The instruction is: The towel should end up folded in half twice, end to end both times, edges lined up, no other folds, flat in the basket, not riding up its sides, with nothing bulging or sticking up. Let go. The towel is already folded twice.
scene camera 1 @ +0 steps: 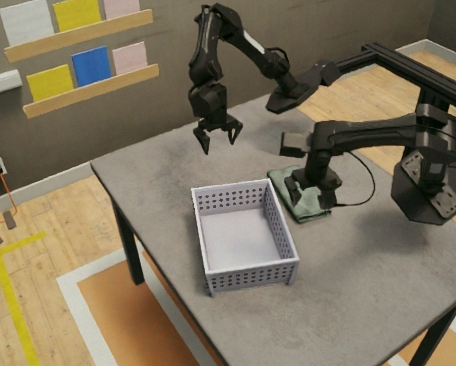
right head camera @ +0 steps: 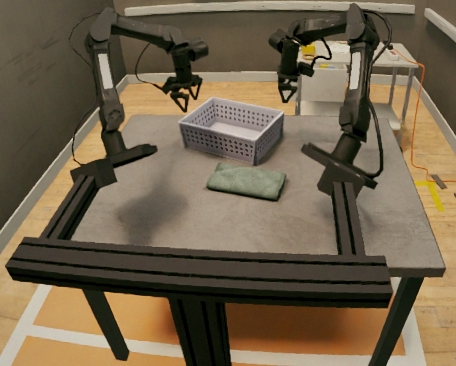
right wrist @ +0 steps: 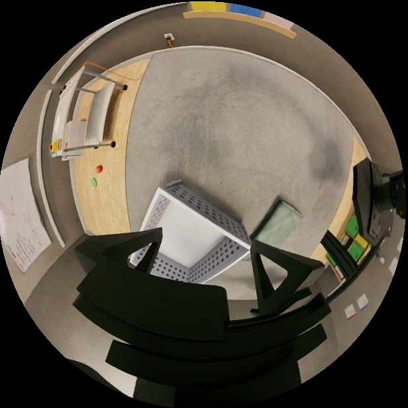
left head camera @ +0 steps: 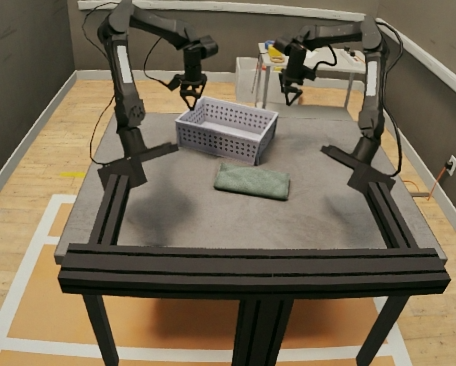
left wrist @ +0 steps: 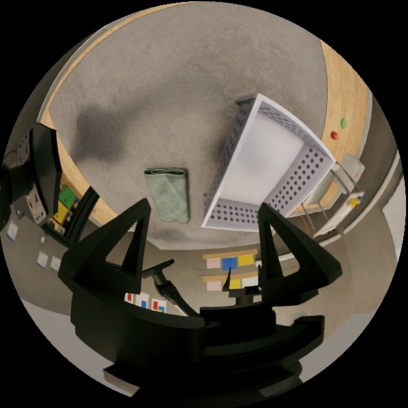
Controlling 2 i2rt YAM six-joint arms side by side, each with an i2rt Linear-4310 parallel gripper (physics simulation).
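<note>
The green towel (left head camera: 252, 181) (right head camera: 246, 181) (scene camera 1: 306, 214) (left wrist: 172, 197) (right wrist: 280, 222) lies folded into a flat rectangle on the table, outside the basket; its folded layers show at one end in the left wrist view. The pale lilac basket (left head camera: 220, 132) (right head camera: 220, 133) (scene camera 1: 250, 267) (left wrist: 232, 160) (right wrist: 205, 216) stands upright and empty beside it, behind it in the head views. My left gripper (left head camera: 192, 102) (right head camera: 191, 104) (scene camera 1: 310, 204) (left wrist: 204, 204) is open and raised, partly hiding the towel in scene camera 1. My right gripper (left head camera: 295, 97) (right head camera: 286, 99) (scene camera 1: 219, 148) (right wrist: 208, 240) is open and raised. Both hold nothing.
The grey table (left head camera: 170, 215) (right head camera: 165, 220) (scene camera 1: 345, 310) carries the towel and basket. A black frame beam (left head camera: 250, 270) (right head camera: 200, 270) runs along its near edge in the head views. A white cart (left head camera: 325, 64) stands beyond the table's far edge.
</note>
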